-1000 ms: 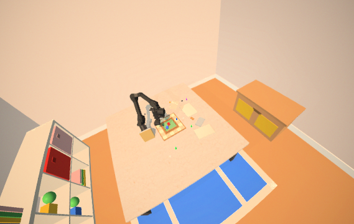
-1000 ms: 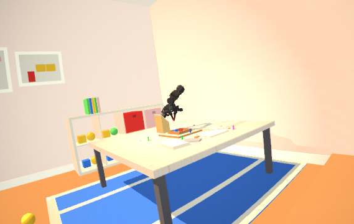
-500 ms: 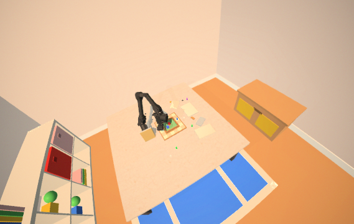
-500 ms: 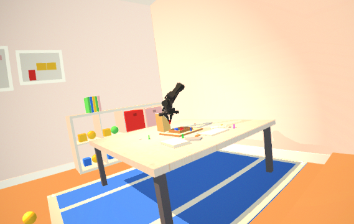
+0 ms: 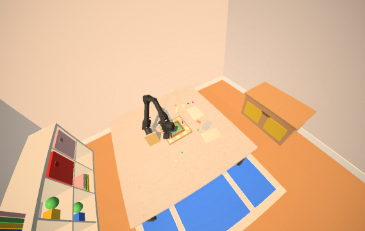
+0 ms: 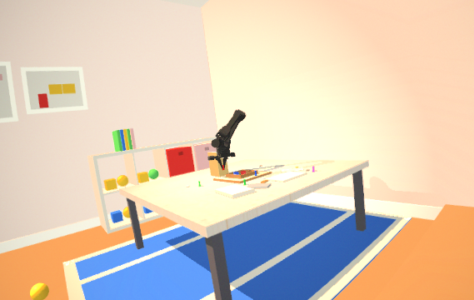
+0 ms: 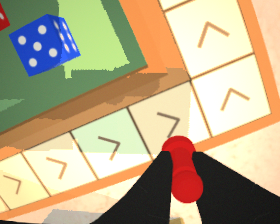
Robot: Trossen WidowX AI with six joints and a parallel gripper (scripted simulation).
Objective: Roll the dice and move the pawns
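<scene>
Now: gripper tip 22 cm short of the blue pawn, 10 cm to the right of it and 4 cm above it. From my gripper tip the other things lie so: red pawn: 1 cm above; then grey card: 44 cm ahead, 6 cm to the right, 6 cm below; then purple pawn: 49 cm ahead, 35 cm to the left, 5 cm below.
</scene>
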